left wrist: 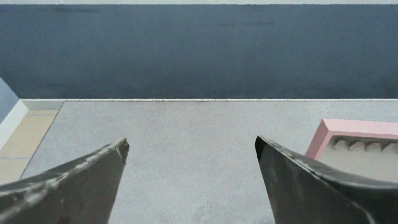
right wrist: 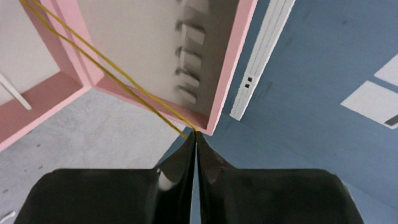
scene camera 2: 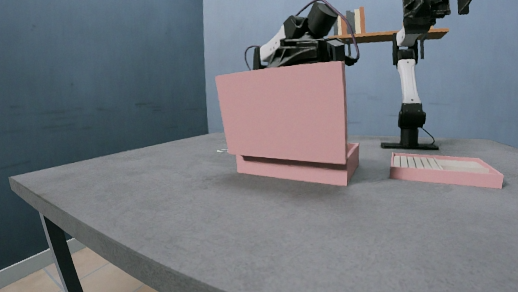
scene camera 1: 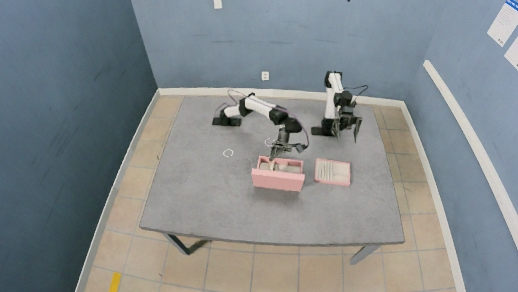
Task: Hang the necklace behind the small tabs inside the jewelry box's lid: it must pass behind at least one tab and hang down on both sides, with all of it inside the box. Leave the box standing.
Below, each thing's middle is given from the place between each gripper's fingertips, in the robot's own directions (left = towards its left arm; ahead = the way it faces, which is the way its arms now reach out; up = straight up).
Right now the pink jewelry box (scene camera 1: pixel 282 178) is 12 cm below my right hand, 5 cm to the left of it and 4 cm behind it.
My left hand is 320 mm to the left of the pink jewelry box, 250 mm above it and 30 mm short of it.
